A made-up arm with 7 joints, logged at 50 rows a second.
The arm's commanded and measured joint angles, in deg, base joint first. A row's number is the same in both.
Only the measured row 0 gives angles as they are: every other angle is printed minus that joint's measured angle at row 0.
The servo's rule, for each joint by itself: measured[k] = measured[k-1] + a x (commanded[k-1-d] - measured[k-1]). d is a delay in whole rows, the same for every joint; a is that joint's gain. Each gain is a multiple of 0.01, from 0.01 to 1. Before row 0 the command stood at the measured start. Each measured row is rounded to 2 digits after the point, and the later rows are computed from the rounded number. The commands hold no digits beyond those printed.
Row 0, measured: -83.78 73.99 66.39 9.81 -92.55 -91.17 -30.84
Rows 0 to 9, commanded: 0.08 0.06 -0.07 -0.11 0.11 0.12 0.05; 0.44 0.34 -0.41 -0.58 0.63 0.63 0.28; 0.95 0.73 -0.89 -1.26 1.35 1.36 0.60; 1.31 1.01 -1.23 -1.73 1.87 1.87 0.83; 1.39 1.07 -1.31 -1.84 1.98 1.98 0.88; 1.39 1.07 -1.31 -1.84 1.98 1.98 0.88; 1.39 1.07 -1.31 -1.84 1.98 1.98 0.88; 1.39 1.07 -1.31 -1.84 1.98 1.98 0.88; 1.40 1.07 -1.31 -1.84 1.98 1.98 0.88; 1.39 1.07 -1.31 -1.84 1.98 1.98 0.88
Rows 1 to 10, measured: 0.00 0.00 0.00 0.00 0.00 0.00 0.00; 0.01 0.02 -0.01 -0.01 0.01 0.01 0.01; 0.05 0.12 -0.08 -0.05 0.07 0.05 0.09; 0.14 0.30 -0.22 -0.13 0.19 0.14 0.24; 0.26 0.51 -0.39 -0.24 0.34 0.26 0.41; 0.37 0.68 -0.55 -0.35 0.49 0.38 0.55; 0.47 0.80 -0.68 -0.45 0.62 0.49 0.65; 0.56 0.88 -0.79 -0.55 0.74 0.59 0.72; 0.64 0.94 -0.88 -0.64 0.85 0.69 0.77; 0.72 0.98 -0.95 -0.72 0.95 0.78 0.80
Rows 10 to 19, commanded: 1.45 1.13 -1.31 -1.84 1.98 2.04 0.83; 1.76 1.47 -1.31 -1.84 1.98 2.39 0.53; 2.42 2.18 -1.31 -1.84 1.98 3.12 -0.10; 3.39 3.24 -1.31 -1.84 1.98 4.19 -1.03; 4.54 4.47 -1.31 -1.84 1.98 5.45 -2.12; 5.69 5.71 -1.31 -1.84 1.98 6.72 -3.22; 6.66 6.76 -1.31 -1.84 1.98 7.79 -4.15; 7.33 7.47 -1.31 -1.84 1.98 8.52 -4.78; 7.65 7.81 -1.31 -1.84 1.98 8.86 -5.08; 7.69 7.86 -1.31 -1.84 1.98 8.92 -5.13
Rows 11 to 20, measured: 0.79 1.01 -1.01 -0.80 1.04 0.86 0.82; 0.86 1.05 -1.06 -0.87 1.12 0.94 0.82; 0.95 1.18 -1.10 -0.94 1.20 1.04 0.74; 1.10 1.48 -1.14 -1.00 1.27 1.19 0.50; 1.33 2.01 -1.17 -1.06 1.33 1.40 0.06; 1.65 2.75 -1.19 -1.11 1.39 1.68 -0.57; 2.05 3.64 -1.21 -1.16 1.44 2.03 -1.34; 2.51 4.58 -1.23 -1.21 1.49 2.43 -2.15; 2.99 5.45 -1.24 -1.25 1.53 2.86 -2.91; 3.46 6.16 -1.25 -1.29 1.57 3.28 -3.54
